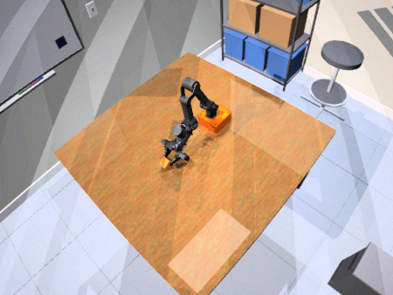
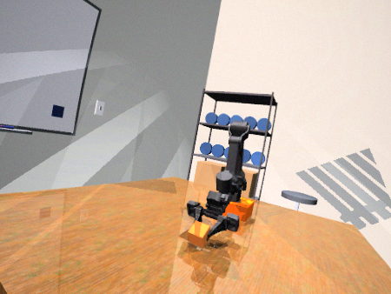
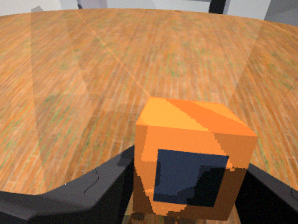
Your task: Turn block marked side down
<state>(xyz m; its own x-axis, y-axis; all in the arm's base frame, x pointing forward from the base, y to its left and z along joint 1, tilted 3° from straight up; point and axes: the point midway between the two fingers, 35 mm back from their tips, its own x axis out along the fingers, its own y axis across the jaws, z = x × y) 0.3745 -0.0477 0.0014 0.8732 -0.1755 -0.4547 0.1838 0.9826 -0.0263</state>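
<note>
Now: the block 10 mm behind my gripper tip.
</note>
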